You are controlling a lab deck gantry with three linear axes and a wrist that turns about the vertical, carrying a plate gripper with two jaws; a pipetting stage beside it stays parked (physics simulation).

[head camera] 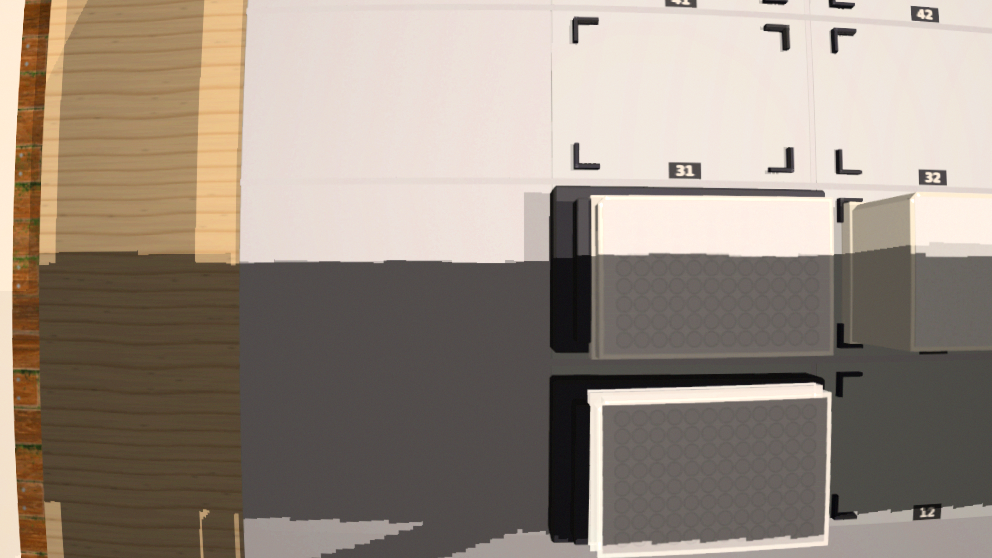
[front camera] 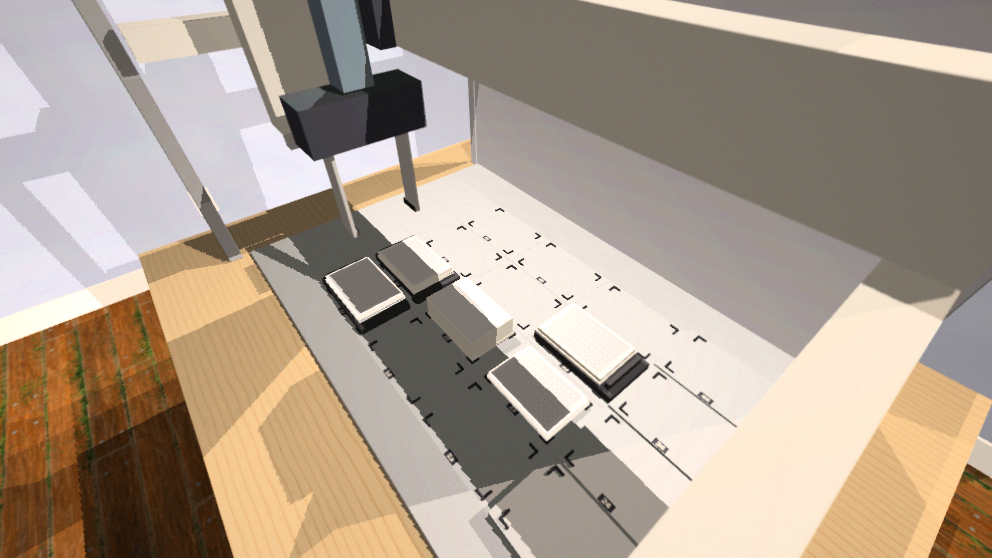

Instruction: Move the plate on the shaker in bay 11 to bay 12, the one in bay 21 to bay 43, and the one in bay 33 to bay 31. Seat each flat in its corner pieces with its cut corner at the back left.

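Places are measured from the robot's base along level axes (x up, y back, z right), in centimetres.
Where they show: gripper, between the fingertips: (front camera: 383, 218); robot's base, origin of its link: (head camera: 576, 520) (front camera: 328, 290).
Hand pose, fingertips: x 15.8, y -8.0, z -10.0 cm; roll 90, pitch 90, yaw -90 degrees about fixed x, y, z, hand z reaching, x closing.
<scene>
Things, the pixels of their top centre, and the offset from my fingertips. "spot": a spot on its surface instead.
- bay 11 plate, centre of its top: (head camera: 717, 476) (front camera: 363, 284) dx -12.2, dy +1.6, dz +5.5 cm
- black shaker, centre of its top: (head camera: 703, 472) (front camera: 362, 285) dx -12.7, dy +2.0, dz +5.6 cm
- bay 21 plate, centre of its top: (head camera: 719, 276) (front camera: 414, 259) dx -12.2, dy +1.6, dz -4.7 cm
- black device, centre of its top: (head camera: 706, 268) (front camera: 415, 259) dx -12.7, dy +2.0, dz -5.1 cm
- bay 33 plate, centre of its top: (front camera: 585, 337) dx -12.2, dy -30.7, dz -15.4 cm
- dark base, centre of its top: (front camera: 591, 341) dx -12.7, dy -31.6, dz -15.8 cm
- Bay 12, a spot on its surface: (head camera: 908, 444) (front camera: 409, 351) spot: dx -15.8, dy -13.2, dz +5.8 cm
- bay 31, a spot on its surface: (head camera: 683, 97) (front camera: 463, 250) spot: dx -15.8, dy +1.6, dz -15.6 cm
- bay 43, a spot on its surface: (front camera: 629, 315) spot: dx -15.8, dy -30.7, dz -27.4 cm
- tall block, centre of its top: (front camera: 468, 307) dx -11.7, dy -14.8, dz -5.0 cm
The bay 11 plate (front camera: 364, 285) (head camera: 714, 471) sits on the black shaker (front camera: 380, 317) (head camera: 563, 471). The bay 21 plate (front camera: 409, 267) (head camera: 714, 277) sits on another black device (head camera: 563, 277). The bay 33 plate (front camera: 588, 341) lies on a dark base (front camera: 625, 374) in the front view. Bay 12 (front camera: 414, 357) (head camera: 908, 444), bay 31 (front camera: 461, 249) (head camera: 683, 97) and bay 43 (front camera: 629, 315) hold no plate. My gripper (front camera: 382, 220) is open and empty, high over the deck's left part; it does not show in the head view. The cut corners are too small to tell surely.
A tall block (front camera: 471, 315) (head camera: 953, 298) stands in bay 22, right of the bay 21 plate. Another plate (front camera: 539, 392) lies in bay 23, in front of the bay 33 plate. A gantry post (front camera: 163, 131) stands at the left, and a wide beam (front camera: 693, 124) crosses above the deck.
</scene>
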